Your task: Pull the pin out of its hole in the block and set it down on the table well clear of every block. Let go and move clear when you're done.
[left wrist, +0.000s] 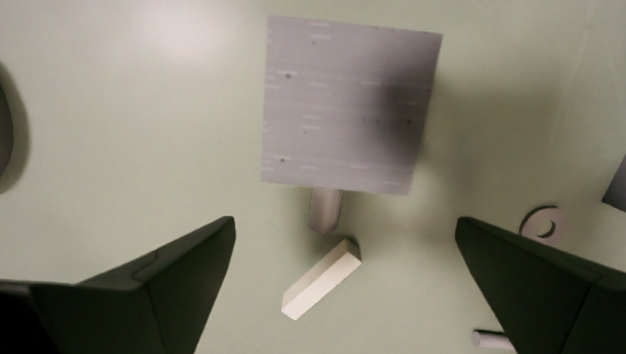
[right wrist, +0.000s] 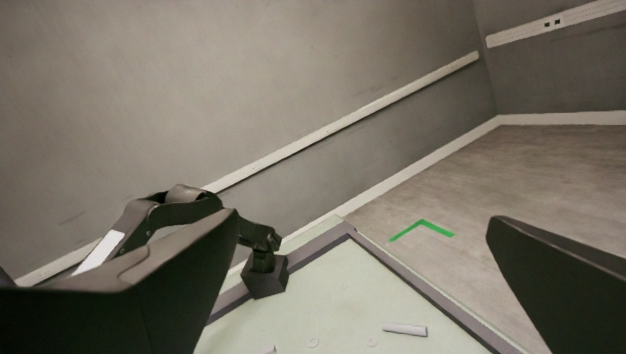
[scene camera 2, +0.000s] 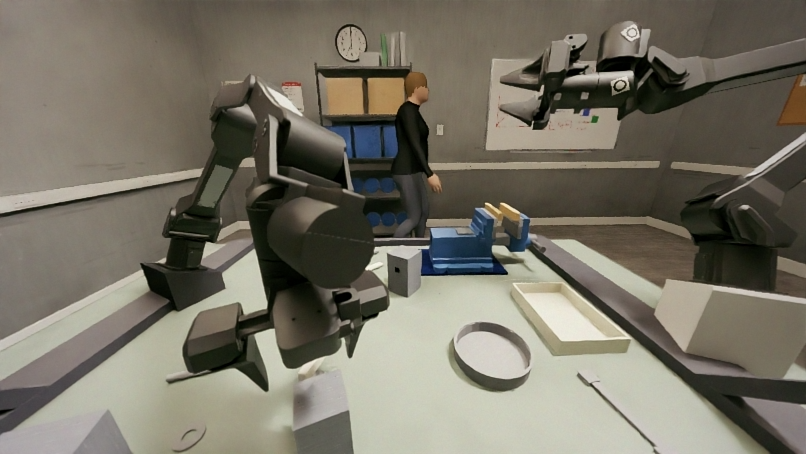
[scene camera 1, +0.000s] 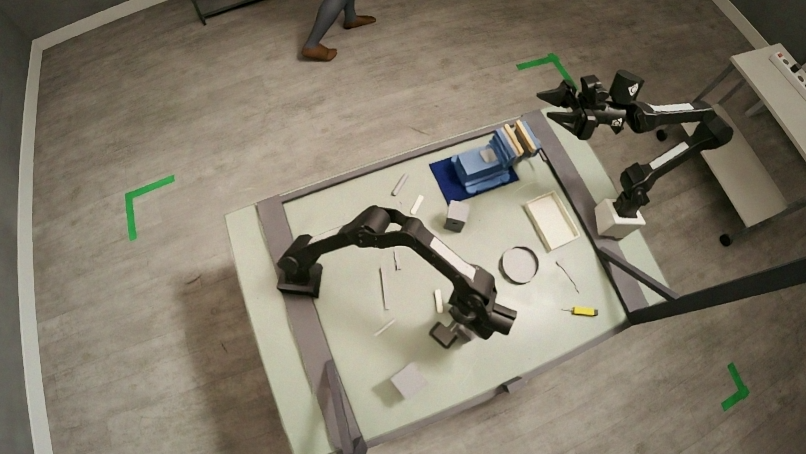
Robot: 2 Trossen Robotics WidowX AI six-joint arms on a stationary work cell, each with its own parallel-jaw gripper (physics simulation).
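Where they show: left gripper, fingertip midpoint: (left wrist: 345, 227) (scene camera 2: 311, 371); right gripper, fingertip midpoint: (right wrist: 361, 223) (scene camera 2: 499, 94) (scene camera 1: 541, 104); left arm's base at its link origin: (right wrist: 263, 264) (scene camera 2: 182, 267) (scene camera 1: 298, 275); right arm's base at its link origin: (scene camera 1: 624, 210).
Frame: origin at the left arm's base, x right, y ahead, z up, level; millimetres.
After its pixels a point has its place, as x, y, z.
Note:
The grey pin (left wrist: 326, 211) @[62, 436, -20] sticks out of the side of a grey block in the left wrist view. That block (left wrist: 350, 107) @[95, 470, 6] (scene camera 2: 322, 410) @[103, 483, 6] stands on the table, below the left gripper. In scene camera 1 the arm mostly hides it. My left gripper (left wrist: 345, 227) @[68, 431, -6] is open and points down, with the pin's free end between and below its fingertips, nothing held. In scene camera 2 the pin does not show clearly. My right gripper (scene camera 1: 544, 106) @[-371, 555, 335] (scene camera 2: 501, 94) @[-371, 555, 335] (right wrist: 361, 223) @[-371, 555, 335] is open and empty, raised high beyond the table's far right corner.
A white bar (left wrist: 321, 281) @[25, 387, -48] (scene camera 1: 438, 301) @[23, 382, -48] lies near the pin's end. Other blocks (scene camera 1: 456, 216) @[-202, 409, 26] (scene camera 1: 408, 381) @[243, 317, 26] stand apart. A round dish (scene camera 1: 519, 265) @[-104, 614, -61] (scene camera 2: 492, 355) @[-107, 617, -62], a tray (scene camera 1: 575, 233) @[-218, 793, -52] (scene camera 2: 592, 345) @[-178, 752, -48], a blue vise (scene camera 1: 482, 166) @[-370, 480, 20] (scene camera 2: 459, 248) @[-367, 497, -10] and a yellow-handled tool (scene camera 1: 584, 311) @[22, 810, -47] are on the table.

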